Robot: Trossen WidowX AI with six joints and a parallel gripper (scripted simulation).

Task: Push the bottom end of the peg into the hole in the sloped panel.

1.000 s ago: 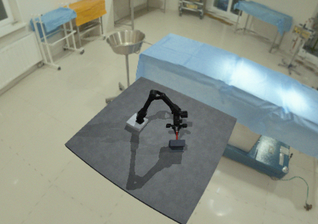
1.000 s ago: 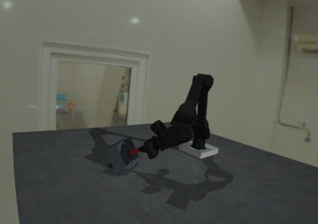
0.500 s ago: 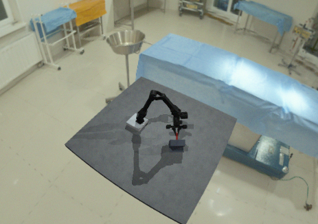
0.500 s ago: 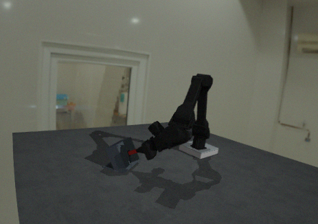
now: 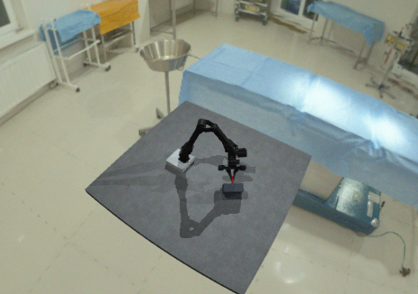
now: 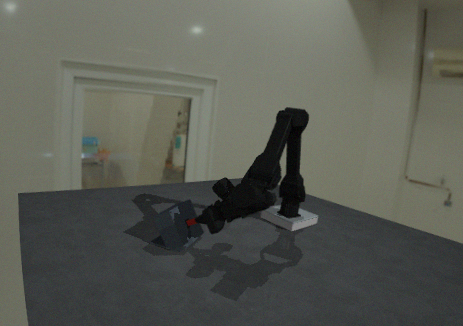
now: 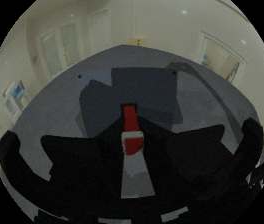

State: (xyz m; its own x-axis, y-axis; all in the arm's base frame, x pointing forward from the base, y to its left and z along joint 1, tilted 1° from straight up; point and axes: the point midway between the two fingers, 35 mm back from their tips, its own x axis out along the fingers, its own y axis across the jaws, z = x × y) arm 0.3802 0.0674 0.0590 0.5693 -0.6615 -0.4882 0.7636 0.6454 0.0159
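Now: gripper tip 4 cm to the left of the dark panel, 3 cm short of it and 3 cm above it. From my gripper tip the other things lie so: thin red peg: 1 cm to the left, 1 cm behind, 1 cm above.
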